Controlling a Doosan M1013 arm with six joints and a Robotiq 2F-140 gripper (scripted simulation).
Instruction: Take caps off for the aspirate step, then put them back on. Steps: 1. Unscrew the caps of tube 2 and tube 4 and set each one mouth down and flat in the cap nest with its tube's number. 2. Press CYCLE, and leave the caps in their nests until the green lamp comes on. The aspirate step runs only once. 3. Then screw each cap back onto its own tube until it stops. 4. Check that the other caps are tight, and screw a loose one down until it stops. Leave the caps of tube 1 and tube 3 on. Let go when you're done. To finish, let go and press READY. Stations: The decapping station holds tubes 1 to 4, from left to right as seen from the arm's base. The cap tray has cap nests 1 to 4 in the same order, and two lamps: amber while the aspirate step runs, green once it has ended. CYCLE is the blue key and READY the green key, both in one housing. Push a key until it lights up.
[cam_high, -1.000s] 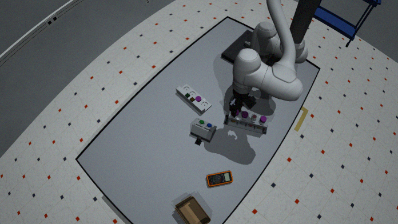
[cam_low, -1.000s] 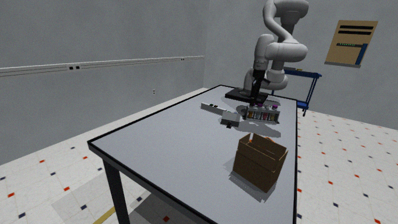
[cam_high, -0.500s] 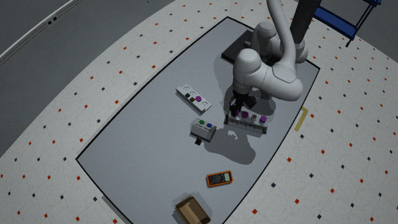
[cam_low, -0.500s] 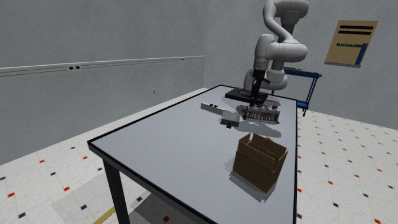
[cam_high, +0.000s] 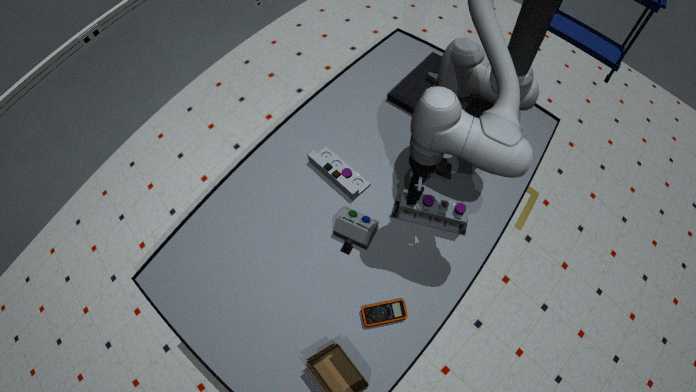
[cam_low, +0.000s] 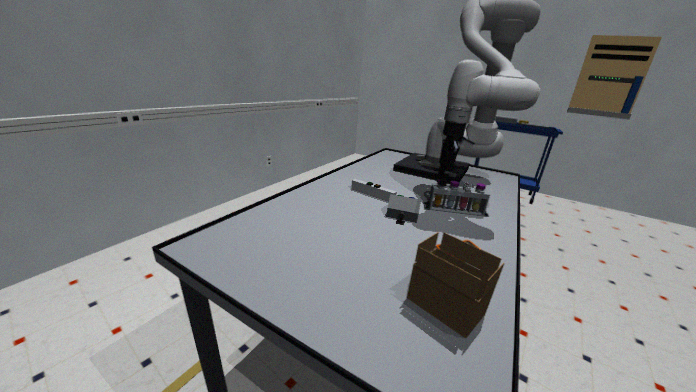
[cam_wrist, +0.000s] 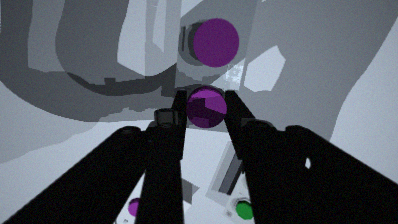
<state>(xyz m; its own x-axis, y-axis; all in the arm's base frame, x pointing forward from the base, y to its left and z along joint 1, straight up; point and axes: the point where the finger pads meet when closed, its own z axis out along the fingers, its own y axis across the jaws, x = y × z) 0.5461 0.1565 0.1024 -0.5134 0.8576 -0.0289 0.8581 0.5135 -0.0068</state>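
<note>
Now: hand 20 mm past the purple cap, 50 mm to the right of it and 30 mm above it. From my hand the other things lie so: green key: 140 mm ahead, 120 mm to the right, 70 mm below; then blue key: 130 mm ahead, 70 mm to the right, 70 mm below; then key housing: 150 mm ahead, 90 mm to the right, 90 mm below.
</note>
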